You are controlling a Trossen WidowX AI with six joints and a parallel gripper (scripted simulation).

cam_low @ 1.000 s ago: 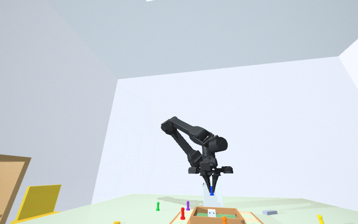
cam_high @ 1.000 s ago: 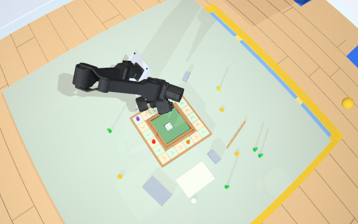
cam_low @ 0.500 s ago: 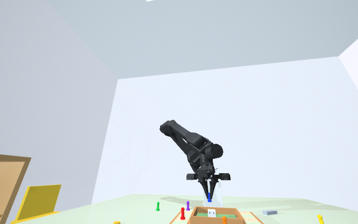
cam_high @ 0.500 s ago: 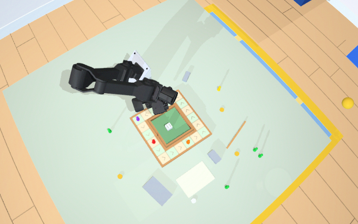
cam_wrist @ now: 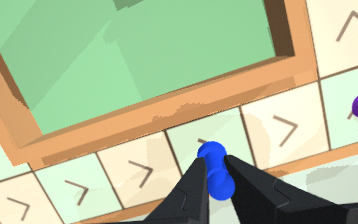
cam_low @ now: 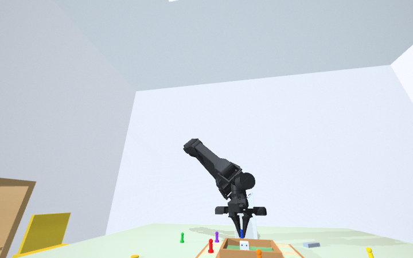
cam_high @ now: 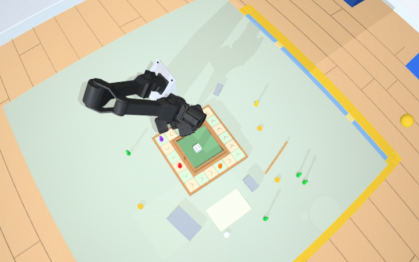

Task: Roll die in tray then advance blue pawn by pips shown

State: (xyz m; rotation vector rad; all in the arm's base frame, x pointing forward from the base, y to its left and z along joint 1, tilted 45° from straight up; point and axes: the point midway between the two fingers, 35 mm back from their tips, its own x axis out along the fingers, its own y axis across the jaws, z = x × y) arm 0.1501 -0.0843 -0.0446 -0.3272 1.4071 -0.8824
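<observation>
Now: gripper tip 10 mm below the blue pawn. The rest, counted from my gripper tip: white die 110 mm ahead, 10 mm to the right; then red pawn 120 mm ahead, 100 mm to the right; then purple pawn 10 mm behind, 90 mm to the right.
</observation>
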